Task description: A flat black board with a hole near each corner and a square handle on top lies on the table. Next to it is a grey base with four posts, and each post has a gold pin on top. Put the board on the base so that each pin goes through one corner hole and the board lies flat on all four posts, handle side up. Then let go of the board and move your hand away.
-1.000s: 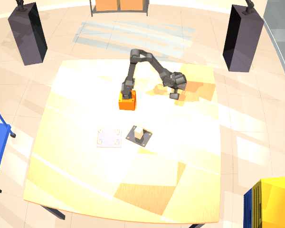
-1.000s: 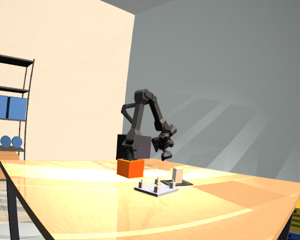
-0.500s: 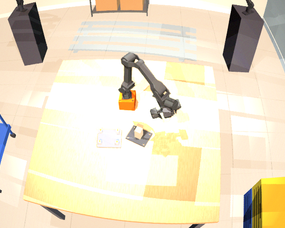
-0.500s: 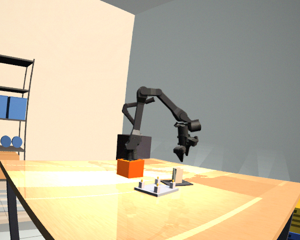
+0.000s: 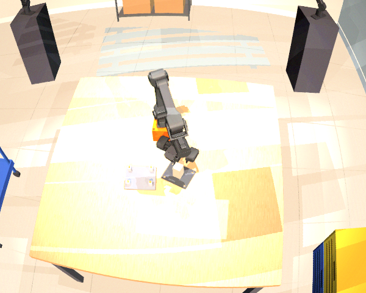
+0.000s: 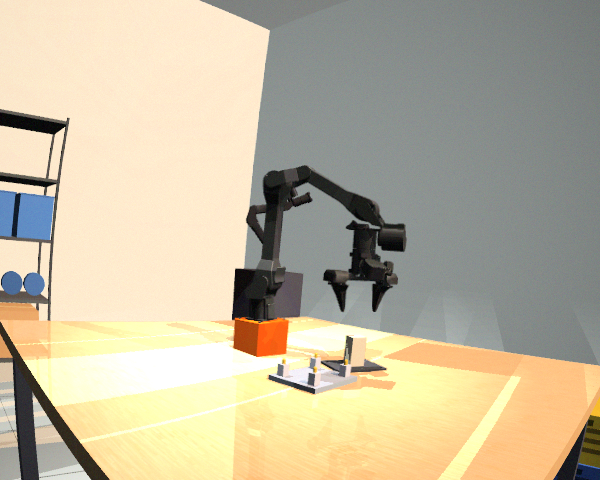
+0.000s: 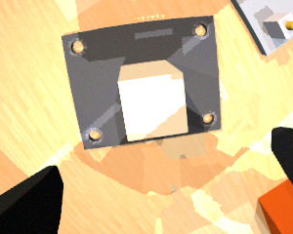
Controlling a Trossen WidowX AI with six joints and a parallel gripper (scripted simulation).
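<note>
Now: the black board 120 mm below my gripper tip. From my gripper tip the other things lie so: grey base (190 mm to the right, 140 mm below, 10 mm ahead).
</note>
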